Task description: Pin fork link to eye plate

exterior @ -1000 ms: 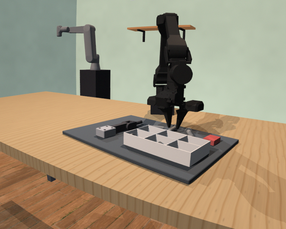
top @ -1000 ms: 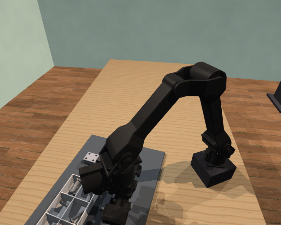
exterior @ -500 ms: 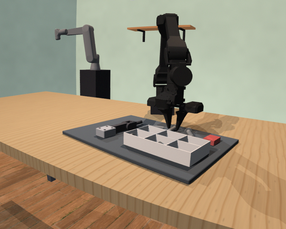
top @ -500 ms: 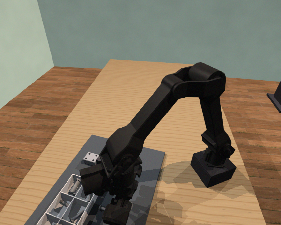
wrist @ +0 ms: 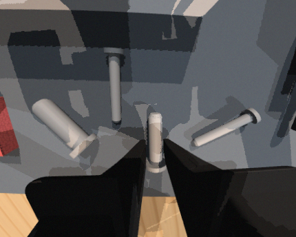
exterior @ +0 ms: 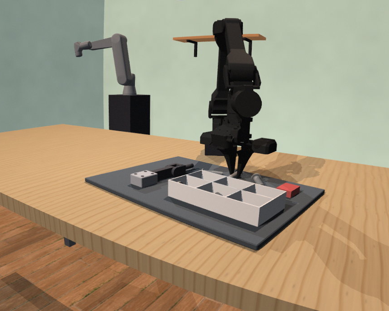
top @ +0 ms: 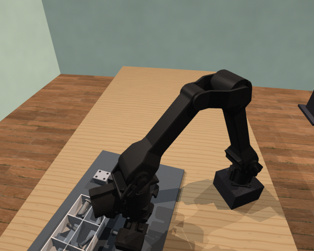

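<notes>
My hand is 9 cm short of the dark bar, 14 cm to the left of it and 3 cm above it. Round my hand: dark mat 9 cm ahead, 4 cm to the right, 5 cm below; then red block 4 cm ahead, 15 cm to the left, 3 cm below; then thick pin 3 cm below.
</notes>
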